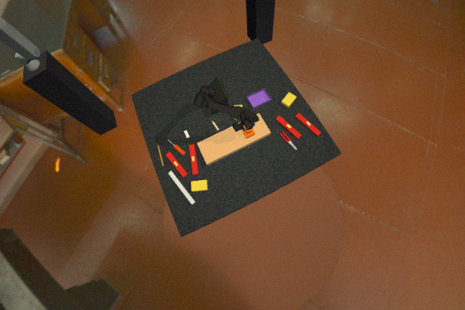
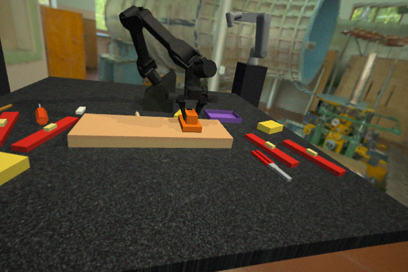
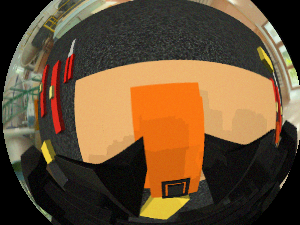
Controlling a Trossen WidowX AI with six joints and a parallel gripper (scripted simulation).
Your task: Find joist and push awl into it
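The purple tray is 22 cm behind my gripper tip, 21 cm to the left of it and 5 cm below it. Round my gripper tip: small white block (21 cm behind, 42 cm to the right, 6 cm below); then awl (19 cm behind, 20 cm to the right, 6 cm below); then orange stud finder (2 cm behind, 2 cm above).
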